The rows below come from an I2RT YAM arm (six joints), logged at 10 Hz.
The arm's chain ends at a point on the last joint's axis. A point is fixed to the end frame.
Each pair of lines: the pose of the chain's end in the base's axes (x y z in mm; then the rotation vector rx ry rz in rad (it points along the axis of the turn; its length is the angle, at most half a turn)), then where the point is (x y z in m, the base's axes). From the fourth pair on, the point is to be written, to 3 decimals.
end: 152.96 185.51 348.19 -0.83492 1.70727 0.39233
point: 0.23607 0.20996 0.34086
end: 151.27 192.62 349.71 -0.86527 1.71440 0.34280
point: 0.23461 0.21620 0.34215
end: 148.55 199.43 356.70 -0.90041 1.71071 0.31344
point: 0.23174 0.22353 0.34925
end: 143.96 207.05 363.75 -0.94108 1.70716 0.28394
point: 0.227 0.232 0.356
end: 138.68 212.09 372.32 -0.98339 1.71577 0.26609
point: 0.221 0.238 0.363
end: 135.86 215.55 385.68 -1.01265 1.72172 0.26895
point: 0.218 0.243 0.375
